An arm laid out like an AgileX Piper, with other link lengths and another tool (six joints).
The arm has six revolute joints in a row. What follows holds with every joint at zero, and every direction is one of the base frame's.
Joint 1 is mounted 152.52 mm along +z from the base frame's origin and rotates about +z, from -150.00 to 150.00 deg.
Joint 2 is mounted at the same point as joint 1 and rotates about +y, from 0.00 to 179.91 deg.
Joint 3 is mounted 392.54 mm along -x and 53.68 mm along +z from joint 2 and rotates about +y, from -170.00 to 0.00 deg.
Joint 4 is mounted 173.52 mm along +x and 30.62 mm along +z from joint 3 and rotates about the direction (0.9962, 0, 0.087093), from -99.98 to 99.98 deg.
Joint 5 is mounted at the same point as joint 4 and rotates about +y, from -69.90 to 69.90 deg.
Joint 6 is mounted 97.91 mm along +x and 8.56 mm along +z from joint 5 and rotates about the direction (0.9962, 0, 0.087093), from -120.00 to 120.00 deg.
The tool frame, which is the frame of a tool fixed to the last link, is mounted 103.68 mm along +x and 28.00 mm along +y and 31.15 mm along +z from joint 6; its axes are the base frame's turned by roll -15.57, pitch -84.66 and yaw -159.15 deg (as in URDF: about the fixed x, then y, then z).
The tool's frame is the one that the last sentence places.
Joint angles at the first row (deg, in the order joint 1, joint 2, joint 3, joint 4, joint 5, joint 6):
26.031 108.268 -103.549 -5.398 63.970 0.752
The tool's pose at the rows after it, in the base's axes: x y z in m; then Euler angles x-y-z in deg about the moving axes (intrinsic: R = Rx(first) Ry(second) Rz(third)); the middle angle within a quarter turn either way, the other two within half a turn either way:
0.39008 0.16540 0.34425 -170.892 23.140 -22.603
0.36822 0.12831 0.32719 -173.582 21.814 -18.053
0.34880 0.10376 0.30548 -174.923 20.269 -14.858
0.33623 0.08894 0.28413 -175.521 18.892 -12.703
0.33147 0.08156 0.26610 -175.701 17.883 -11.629
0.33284 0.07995 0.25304 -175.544 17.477 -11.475
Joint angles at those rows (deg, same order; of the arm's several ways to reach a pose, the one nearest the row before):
22.013 103.179 -93.185 -6.787 60.507 2.584
18.364 99.231 -82.007 -7.608 55.456 3.776
15.458 96.869 -71.965 -7.758 49.616 4.531
13.329 96.176 -64.318 -7.702 44.119 4.998
11.990 96.780 -59.368 -7.634 39.557 5.098
11.406 97.985 -56.694 -7.563 36.002 4.971

